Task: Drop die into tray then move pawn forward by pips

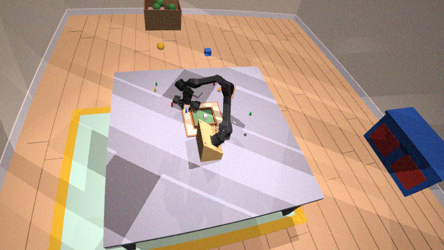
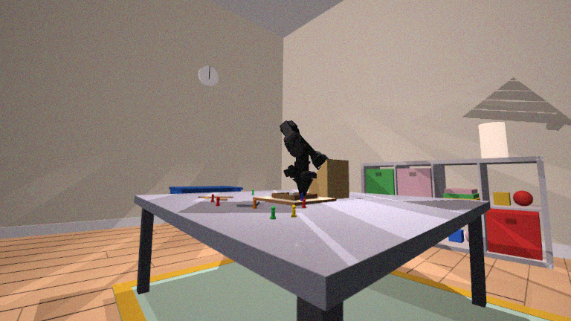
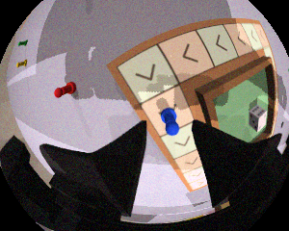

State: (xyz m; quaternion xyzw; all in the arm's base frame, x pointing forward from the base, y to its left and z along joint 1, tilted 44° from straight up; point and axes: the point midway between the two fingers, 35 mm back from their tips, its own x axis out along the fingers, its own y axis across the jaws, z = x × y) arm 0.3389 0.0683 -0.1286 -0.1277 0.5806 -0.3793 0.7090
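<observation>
The blue pawn is 10 mm below my gripper tip. The rest, counted from my gripper tip: dice tray (60 mm behind, 120 mm to the right, 30 mm below); orange pawn (240 mm ahead, 10 mm to the left, 20 mm below); white die (60 mm behind, 130 mm to the right, 10 mm below).
</observation>
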